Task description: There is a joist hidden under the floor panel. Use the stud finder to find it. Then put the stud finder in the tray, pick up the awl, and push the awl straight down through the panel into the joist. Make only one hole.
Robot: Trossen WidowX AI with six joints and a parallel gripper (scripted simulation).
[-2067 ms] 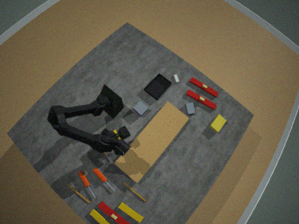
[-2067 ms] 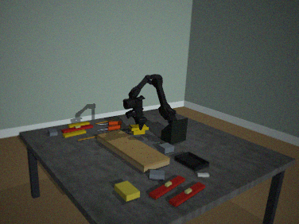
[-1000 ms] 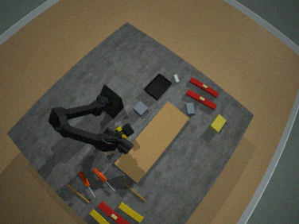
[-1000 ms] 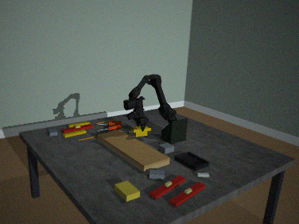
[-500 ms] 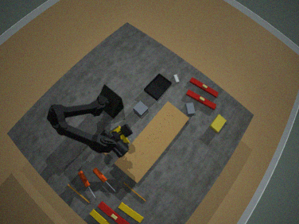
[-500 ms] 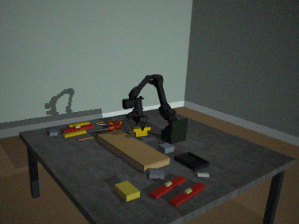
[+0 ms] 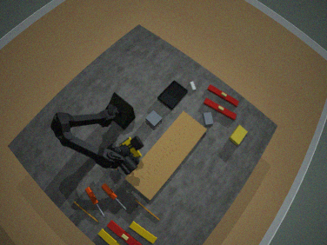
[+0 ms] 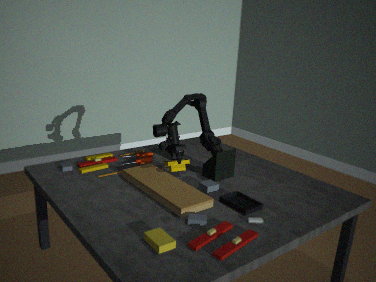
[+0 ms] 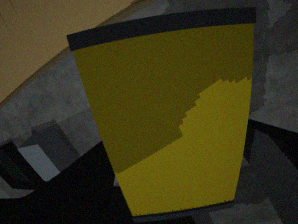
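Right now my gripper tip is 13 cm to the left of the awl, 6 cm above it and 2 cm past it. Round my gripper tip: black tray 44 cm to the left, 6 cm below, 1 cm ahead; small white piece 57 cm to the left, 9 cm ahead, 6 cm below; yellow stud finder 2 cm below, 1 cm to the left, 1 cm behind.
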